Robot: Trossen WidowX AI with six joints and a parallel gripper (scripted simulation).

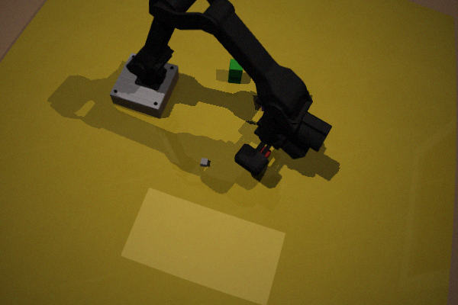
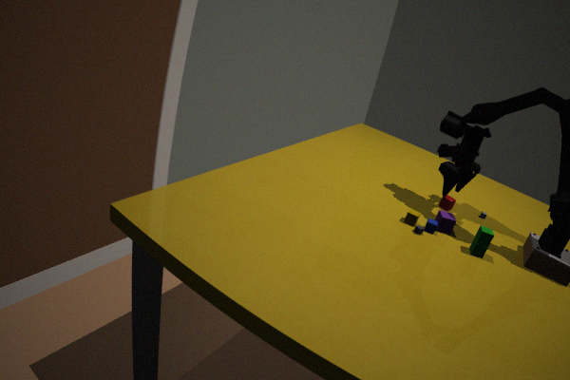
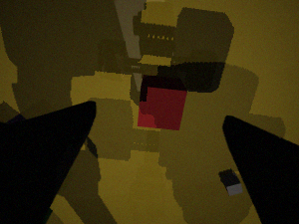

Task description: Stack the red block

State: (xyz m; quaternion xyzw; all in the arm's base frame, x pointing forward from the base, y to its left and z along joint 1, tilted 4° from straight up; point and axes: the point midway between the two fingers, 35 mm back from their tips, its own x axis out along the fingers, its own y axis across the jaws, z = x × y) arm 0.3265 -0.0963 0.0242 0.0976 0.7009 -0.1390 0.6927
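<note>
The red block is 30 mm below my gripper tip. Also, from my gripper tip: blue block 10 mm ahead, 200 mm to the left, 30 mm below; purple block 20 mm behind, 160 mm to the left, 30 mm below; small white cube 130 mm behind, 60 mm to the right, 40 mm below.
</note>
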